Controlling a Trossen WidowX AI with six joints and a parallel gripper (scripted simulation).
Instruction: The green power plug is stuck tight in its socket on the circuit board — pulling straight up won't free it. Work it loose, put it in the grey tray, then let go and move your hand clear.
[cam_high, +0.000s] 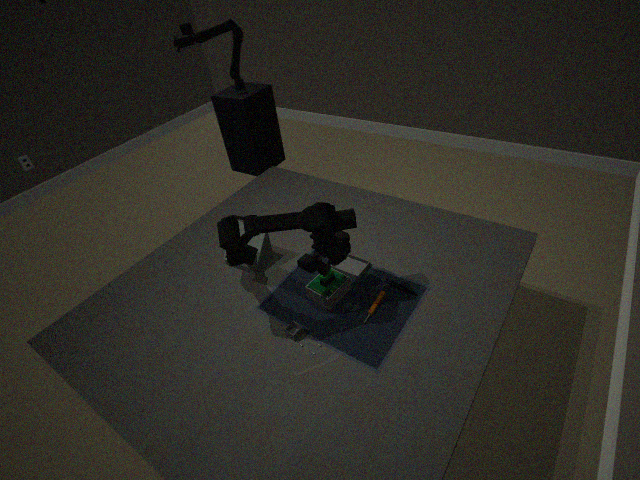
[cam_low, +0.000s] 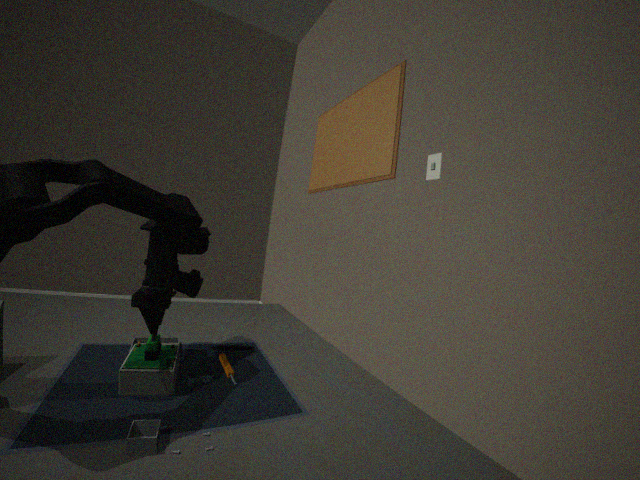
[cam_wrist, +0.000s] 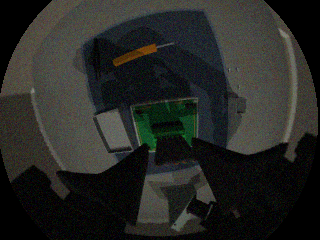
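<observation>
Right now the green power plug is 2 cm below my gripper tip. From my gripper tip the other things lie so: blue mat (5 cm ahead, 11 cm below).
</observation>
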